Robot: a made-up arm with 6 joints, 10 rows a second.
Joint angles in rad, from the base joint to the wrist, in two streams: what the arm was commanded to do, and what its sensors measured. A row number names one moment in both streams.
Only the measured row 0 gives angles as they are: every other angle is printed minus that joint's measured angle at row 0.
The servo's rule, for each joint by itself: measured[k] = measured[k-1] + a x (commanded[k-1-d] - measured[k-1]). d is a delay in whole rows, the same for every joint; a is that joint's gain. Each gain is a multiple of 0.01, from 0.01 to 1. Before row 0 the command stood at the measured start. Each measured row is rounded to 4 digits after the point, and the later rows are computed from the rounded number. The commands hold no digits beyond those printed.
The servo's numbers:
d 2
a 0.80 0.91 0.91 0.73 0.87 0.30
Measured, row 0:
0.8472, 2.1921, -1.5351, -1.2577, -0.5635, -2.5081
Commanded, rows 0 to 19:
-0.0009, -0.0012, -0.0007, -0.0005, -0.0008, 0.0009
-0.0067, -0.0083, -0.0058, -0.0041, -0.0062, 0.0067
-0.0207, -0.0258, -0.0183, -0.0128, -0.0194, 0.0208
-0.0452, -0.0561, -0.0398, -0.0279, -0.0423, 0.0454
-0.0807, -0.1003, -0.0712, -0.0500, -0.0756, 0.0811
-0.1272, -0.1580, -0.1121, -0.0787, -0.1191, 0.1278
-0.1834, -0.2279, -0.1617, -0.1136, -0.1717, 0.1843
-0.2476, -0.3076, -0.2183, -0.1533, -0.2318, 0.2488
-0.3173, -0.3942, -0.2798, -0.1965, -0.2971, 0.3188
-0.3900, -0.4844, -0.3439, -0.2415, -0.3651, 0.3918
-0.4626, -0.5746, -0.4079, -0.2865, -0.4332, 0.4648
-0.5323, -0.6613, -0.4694, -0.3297, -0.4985, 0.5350
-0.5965, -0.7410, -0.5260, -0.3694, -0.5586, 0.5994
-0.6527, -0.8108, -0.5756, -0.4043, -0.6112, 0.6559
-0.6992, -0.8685, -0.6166, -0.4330, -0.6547, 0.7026
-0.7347, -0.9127, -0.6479, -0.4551, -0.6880, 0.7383
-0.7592, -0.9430, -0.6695, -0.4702, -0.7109, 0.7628
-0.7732, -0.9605, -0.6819, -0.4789, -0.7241, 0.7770
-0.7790, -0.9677, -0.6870, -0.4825, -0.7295, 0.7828
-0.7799, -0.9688, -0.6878, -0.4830, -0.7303, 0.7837
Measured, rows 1 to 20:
0.0000, 0.0000, 0.0000, 0.0000, 0.0000, 0.0000
0.0000, 0.0000, 0.0000, 0.0000, 0.0000, 0.0000
-0.0007, -0.0011, -0.0006, -0.0004, -0.0007, 0.0003
-0.0055, -0.0077, -0.0053, -0.0031, -0.0055, 0.0022
-0.0177, -0.0242, -0.0171, -0.0102, -0.0176, 0.0078
-0.0397, -0.0532, -0.0378, -0.0231, -0.0391, 0.0191
-0.0725, -0.0961, -0.0682, -0.0427, -0.0709, 0.0377
-0.1163, -0.1524, -0.1081, -0.0690, -0.1128, 0.0647
-0.1700, -0.2211, -0.1569, -0.1016, -0.1640, 0.1006
-0.2321, -0.2998, -0.2128, -0.1393, -0.2230, 0.1451
-0.3003, -0.3857, -0.2738, -0.1811, -0.2875, 0.1972
-0.3721, -0.4755, -0.3376, -0.2252, -0.3550, 0.2556
-0.4445, -0.5657, -0.4016, -0.2699, -0.4230, 0.3184
-0.5147, -0.6527, -0.4633, -0.3136, -0.4887, 0.3834
-0.5801, -0.7331, -0.5204, -0.3543, -0.5495, 0.4482
-0.6382, -0.8038, -0.5706, -0.3908, -0.6032, 0.5105
-0.6870, -0.8627, -0.6125, -0.4216, -0.6480, 0.5681
-0.7252, -0.9082, -0.6447, -0.4461, -0.6828, 0.6192
-0.7524, -0.9399, -0.6673, -0.4637, -0.7072, 0.6623
-0.7690, -0.9586, -0.6806, -0.4748, -0.7219, 0.6967

